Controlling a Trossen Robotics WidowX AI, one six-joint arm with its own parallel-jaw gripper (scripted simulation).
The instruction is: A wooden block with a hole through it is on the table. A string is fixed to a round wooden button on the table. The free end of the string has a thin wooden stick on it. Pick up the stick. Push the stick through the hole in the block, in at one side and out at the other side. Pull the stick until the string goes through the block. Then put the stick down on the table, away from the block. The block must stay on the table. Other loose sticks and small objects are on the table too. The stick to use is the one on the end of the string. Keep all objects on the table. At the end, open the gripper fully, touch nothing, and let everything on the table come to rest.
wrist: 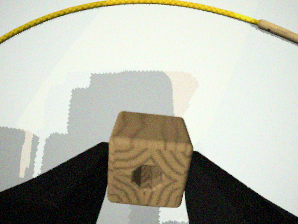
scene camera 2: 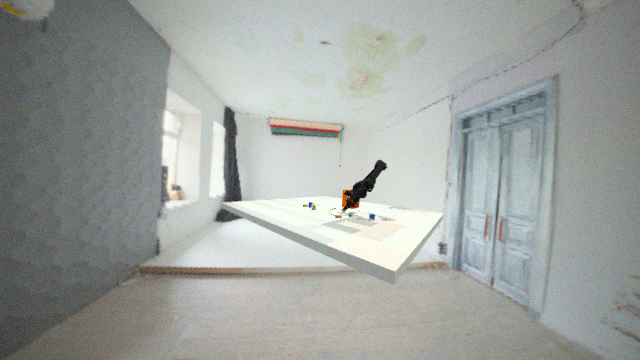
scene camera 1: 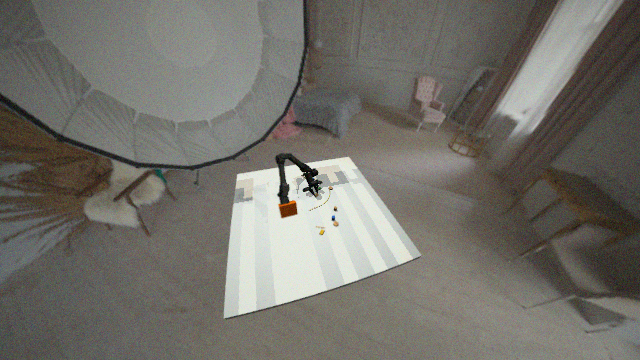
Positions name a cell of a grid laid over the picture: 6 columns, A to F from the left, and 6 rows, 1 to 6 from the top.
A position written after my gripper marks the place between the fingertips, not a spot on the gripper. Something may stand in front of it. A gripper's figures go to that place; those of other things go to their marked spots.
Labels:
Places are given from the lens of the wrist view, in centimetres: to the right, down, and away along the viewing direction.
my gripper (wrist: C5): 0, 2, 10
wooden block (wrist: D5): 0, 2, 8

